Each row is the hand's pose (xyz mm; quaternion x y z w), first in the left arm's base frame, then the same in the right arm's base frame.
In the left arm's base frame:
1: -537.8 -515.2 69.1 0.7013 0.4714 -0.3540 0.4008
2: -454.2 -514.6 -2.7 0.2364 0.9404 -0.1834 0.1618
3: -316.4 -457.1 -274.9 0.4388 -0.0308 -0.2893 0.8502
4: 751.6 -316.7 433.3 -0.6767 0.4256 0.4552 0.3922
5: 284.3 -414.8 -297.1 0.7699 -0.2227 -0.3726 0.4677
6: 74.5 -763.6 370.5 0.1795 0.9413 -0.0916 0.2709
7: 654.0 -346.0 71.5 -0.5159 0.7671 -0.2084 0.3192
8: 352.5 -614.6 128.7 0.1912 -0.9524 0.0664 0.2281
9: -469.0 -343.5 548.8 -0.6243 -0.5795 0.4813 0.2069
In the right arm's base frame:
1: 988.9 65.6 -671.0 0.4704 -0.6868 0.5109 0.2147
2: 897.4 11.7 -641.4 0.5475 -0.3226 0.1945 0.7472
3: 718.8 -159.1 -453.4 -0.2391 0.9386 -0.0608 0.2411
4: -257.3 486.1 -994.5 -0.1564 -0.1215 -0.8008 0.5653
5: 120.3 -142.7 -521.7 -0.1901 0.7138 -0.5214 0.4272
6: 461.5 144.5 -1164.0 0.4741 -0.4002 0.0890 0.7792
7: -204.4 188.4 -771.1 0.5692 -0.1303 -0.5540 0.5934
8: 136.4 57.2 -952.6 0.4711 0.2043 -0.0360 0.8573
9: 959.6 544.7 -855.2 0.6159 -0.1116 0.7135 0.3150

